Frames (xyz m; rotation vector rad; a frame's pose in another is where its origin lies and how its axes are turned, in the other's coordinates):
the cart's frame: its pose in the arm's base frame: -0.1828 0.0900 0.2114 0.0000 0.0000 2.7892
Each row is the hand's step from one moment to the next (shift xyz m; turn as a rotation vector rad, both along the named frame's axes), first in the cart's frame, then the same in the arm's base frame.
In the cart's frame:
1: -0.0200 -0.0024 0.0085 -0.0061 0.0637 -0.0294
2: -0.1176 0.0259 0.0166 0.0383 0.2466 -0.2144
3: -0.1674 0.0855 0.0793 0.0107 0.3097 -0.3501
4: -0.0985 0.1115 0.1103 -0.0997 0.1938 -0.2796
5: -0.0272 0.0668 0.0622 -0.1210 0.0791 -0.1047
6: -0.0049 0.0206 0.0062 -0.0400 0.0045 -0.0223
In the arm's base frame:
1: 0.0196 -0.0047 0.0085 -0.0163 -0.0619 -0.0294
2: 0.1014 -0.0649 0.0166 -0.1211 -0.2182 -0.2144
3: 0.1276 -0.1380 0.0793 -0.1169 -0.2870 -0.3501
4: 0.0540 -0.1386 0.1103 0.0267 -0.2163 -0.2796
5: 0.0025 -0.0721 0.0622 0.0863 -0.1160 -0.1047
6: -0.0025 -0.0210 0.0062 0.0360 -0.0180 -0.0223

